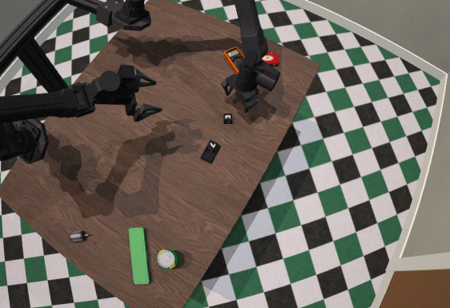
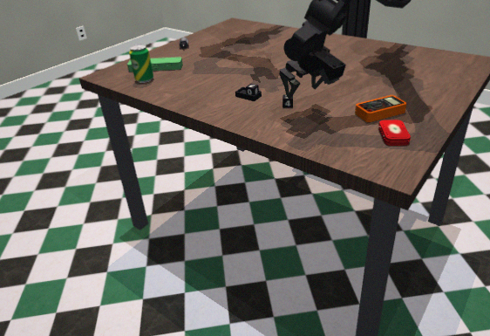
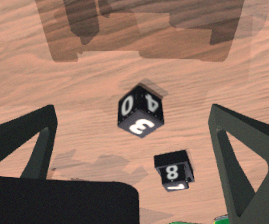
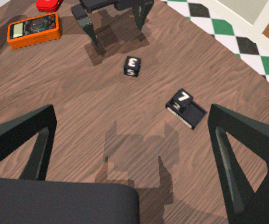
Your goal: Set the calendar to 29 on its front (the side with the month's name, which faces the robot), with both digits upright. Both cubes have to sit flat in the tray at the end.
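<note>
Now: left hand 190 mm to the left of the black calendar tray and 60 mm above it. From my left hand the other things lie so: green case: 650 mm to the right, 50 mm below, 10 mm behind; then black cube: 50 mm to the right, 50 mm below, 10 mm behind; then red box: 260 mm to the left, 50 mm below.
</note>
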